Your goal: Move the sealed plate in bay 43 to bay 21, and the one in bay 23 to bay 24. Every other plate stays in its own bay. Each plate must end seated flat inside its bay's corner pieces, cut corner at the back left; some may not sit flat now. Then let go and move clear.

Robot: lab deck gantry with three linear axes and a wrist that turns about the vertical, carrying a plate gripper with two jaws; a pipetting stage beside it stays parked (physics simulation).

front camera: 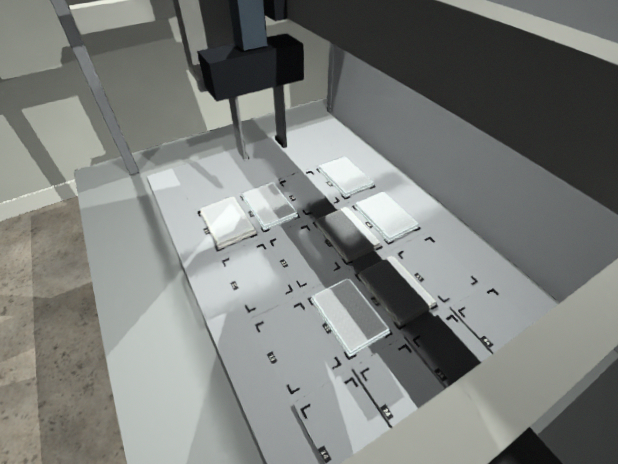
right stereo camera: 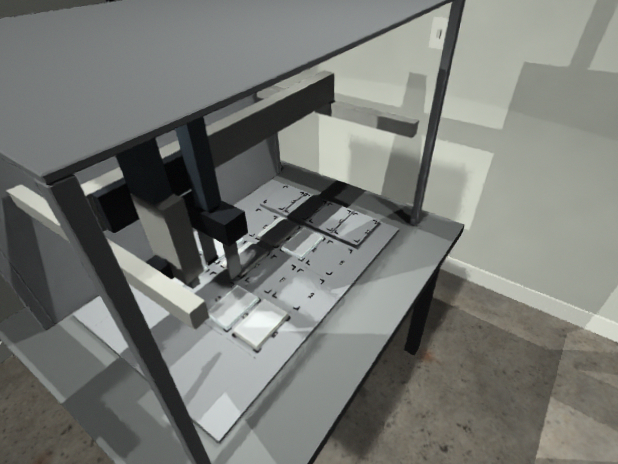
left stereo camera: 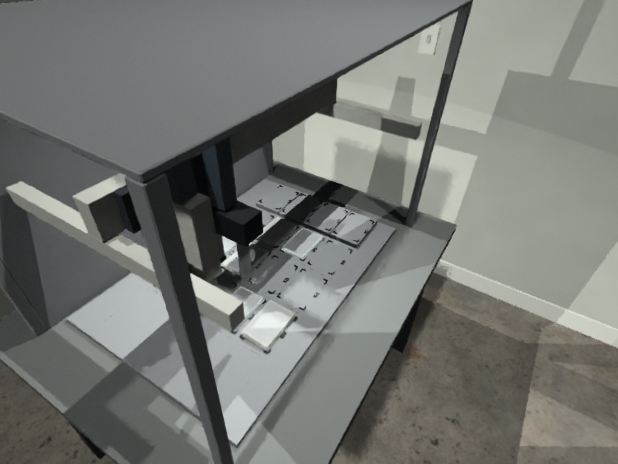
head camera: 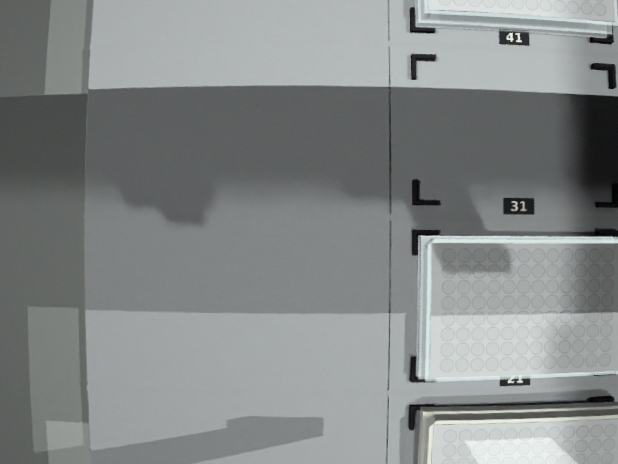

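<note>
A clear-rimmed sealed plate lies in bay 21; it looks flat inside the visible corner pieces, cut corner at the back left in the head view. Its right end is outside that view. Another clear-rimmed plate lies in bay 23 and looks flat; its cut corner is too small to tell. Bay 24 and bay 43 hold no plate. My gripper is open and empty, raised above the deck with its jaws apart.
Other plates lie in bay 11, bay 41, bay 42, bay 32 and bay 33. The light rail crosses the left end. A corner post stands in front of it.
</note>
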